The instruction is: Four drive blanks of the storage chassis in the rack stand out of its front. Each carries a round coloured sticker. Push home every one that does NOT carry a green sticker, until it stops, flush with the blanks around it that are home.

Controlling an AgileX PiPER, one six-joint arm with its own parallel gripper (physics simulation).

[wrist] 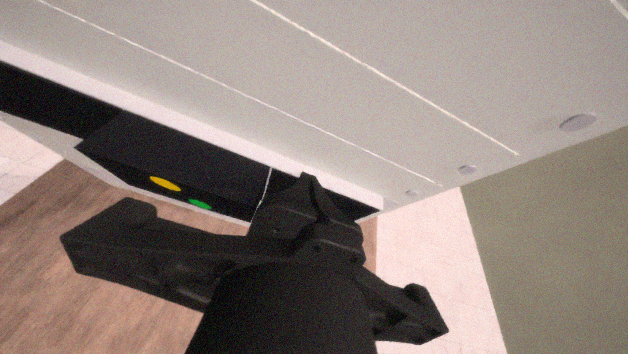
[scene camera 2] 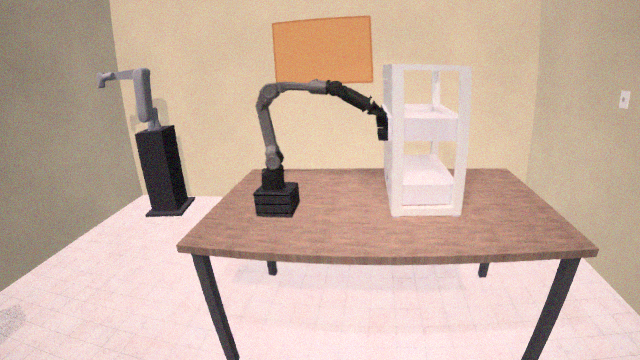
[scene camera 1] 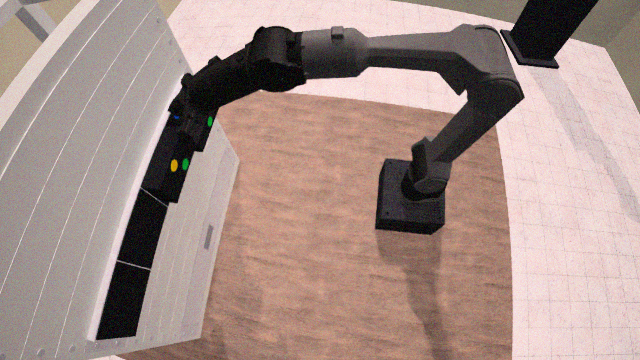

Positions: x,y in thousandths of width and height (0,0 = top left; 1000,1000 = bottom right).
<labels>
A white rack shows in the wrist view (620,312), in scene camera 2 (641,499) and in scene camera 1 (154,724).
</labels>
